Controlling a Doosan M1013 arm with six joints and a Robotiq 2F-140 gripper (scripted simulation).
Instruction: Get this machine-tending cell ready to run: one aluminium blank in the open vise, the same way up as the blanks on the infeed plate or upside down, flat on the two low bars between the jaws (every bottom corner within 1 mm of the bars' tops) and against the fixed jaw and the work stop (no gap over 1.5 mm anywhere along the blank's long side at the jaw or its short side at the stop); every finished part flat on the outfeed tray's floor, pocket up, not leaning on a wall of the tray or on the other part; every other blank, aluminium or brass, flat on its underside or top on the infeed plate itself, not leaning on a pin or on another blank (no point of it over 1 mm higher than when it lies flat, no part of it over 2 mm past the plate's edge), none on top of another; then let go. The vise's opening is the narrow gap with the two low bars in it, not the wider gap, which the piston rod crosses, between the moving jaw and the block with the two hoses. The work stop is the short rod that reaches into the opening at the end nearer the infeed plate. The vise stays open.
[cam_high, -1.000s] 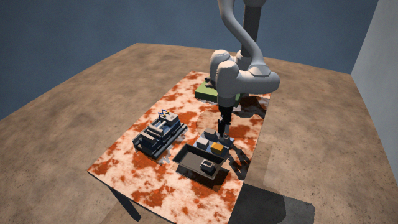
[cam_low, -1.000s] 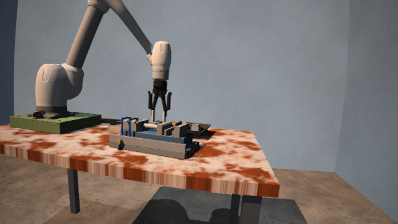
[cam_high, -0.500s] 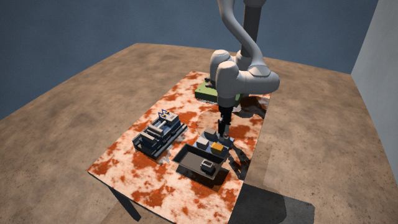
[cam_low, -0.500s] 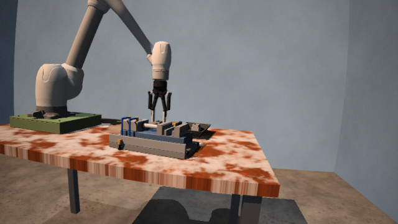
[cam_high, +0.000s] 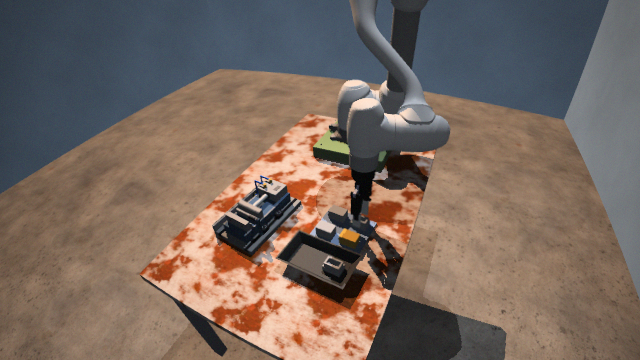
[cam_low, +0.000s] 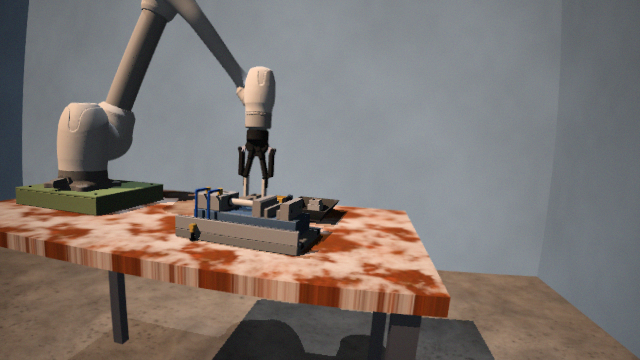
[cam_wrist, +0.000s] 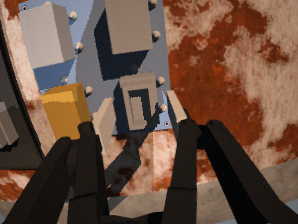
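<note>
Now: hand 6 cm above the infeed plate, 5 cm to the left of it and 4 cm short of it. From my hand the other things lie so: brass blank 9 cm ahead, 4 cm below; then aluminium blank 10 cm to the right, 9 cm ahead, 4 cm below; then piston rod 36 cm to the right, 10 cm ahead, 1 cm above.
</note>
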